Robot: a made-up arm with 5 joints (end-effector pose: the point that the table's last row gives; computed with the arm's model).
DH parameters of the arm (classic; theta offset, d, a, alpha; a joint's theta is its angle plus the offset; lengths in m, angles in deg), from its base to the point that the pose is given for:
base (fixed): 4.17 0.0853 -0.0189 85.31
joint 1: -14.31 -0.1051 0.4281 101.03
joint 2: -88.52 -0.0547 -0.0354 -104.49
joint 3: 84.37 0.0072 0.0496 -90
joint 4: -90 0.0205 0.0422 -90
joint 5: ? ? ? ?
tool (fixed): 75.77 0.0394 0 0
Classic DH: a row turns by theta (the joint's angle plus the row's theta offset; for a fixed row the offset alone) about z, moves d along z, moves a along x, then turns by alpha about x.
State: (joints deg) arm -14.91 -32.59 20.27 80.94 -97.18
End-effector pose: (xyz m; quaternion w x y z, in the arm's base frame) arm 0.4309 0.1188 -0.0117 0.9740 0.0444 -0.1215 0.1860
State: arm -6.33 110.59 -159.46 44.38 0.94
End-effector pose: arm 0.4094 0.1088 -0.0152 0.4504 -0.2434 -0.6947 -0.5052
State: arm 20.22 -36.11 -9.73 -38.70 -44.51
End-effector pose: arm 0.3584 0.0901 0.1955 0.4271 -0.4985 0.3259 0.6803
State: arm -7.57 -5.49 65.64 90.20 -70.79
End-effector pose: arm 0.4415 0.0649 0.0154 0.9735 0.0696 -0.1958 -0.0955
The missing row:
joint 5: 43.4 -0.0529 -0.0775 -59.5
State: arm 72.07 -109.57 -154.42 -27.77 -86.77
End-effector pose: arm 0.2146 0.1865 0.5145 0.3931 -0.3714 -0.5433 -0.6421
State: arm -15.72 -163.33 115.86 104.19 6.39
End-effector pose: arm 0.3084 0.1669 -0.1040 0.3644 0.5181 -0.2213 0.7415
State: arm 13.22 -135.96 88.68 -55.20 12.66
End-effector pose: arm 0.4805 0.1941 0.0617 0.7609 -0.4083 0.1784 -0.4716
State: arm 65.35 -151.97 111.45 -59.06 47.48
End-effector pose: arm 0.2731 0.1919 0.3855 0.6688 -0.6230 -0.1453 -0.3787
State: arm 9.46 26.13 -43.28 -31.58 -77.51
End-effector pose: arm 0.4025 0.1448 0.0711 0.5918 -0.2865 0.7520 -0.0469
